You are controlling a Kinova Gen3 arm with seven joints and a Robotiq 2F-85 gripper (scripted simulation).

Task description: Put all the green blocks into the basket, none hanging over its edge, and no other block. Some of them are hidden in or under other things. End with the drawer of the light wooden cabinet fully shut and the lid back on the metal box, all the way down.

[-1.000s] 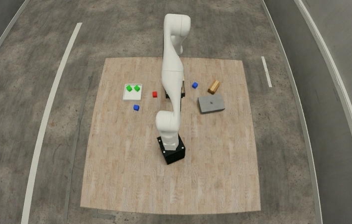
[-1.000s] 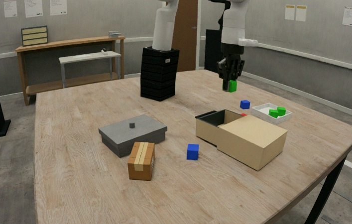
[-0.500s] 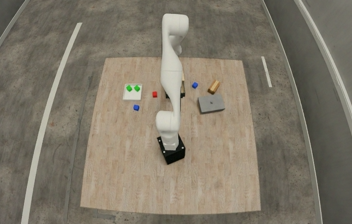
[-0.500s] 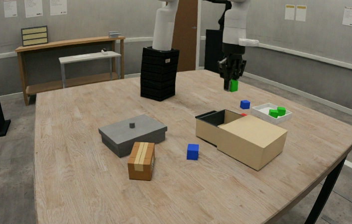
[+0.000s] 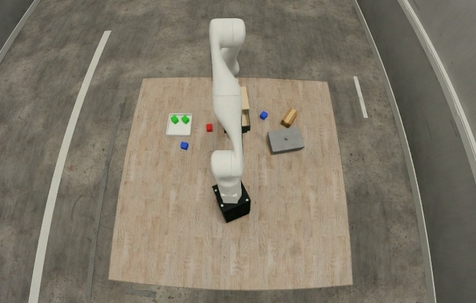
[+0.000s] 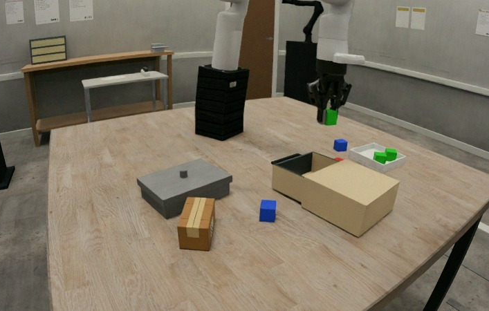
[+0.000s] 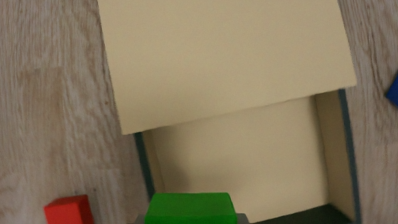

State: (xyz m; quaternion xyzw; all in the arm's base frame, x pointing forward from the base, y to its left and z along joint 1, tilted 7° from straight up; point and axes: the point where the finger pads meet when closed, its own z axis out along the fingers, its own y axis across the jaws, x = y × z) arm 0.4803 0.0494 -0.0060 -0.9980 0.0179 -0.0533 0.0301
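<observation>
My gripper is now 30 mm past the white basket, 290 mm to the right of it and 180 mm above it. Also, from my hand: light wooden cabinet: 70 mm ahead, 30 mm to the right, 150 mm below; then red block: 40 mm behind, 110 mm to the left, 170 mm below; then drawer: 10 mm ahead, 40 mm to the right, 150 mm below.
</observation>
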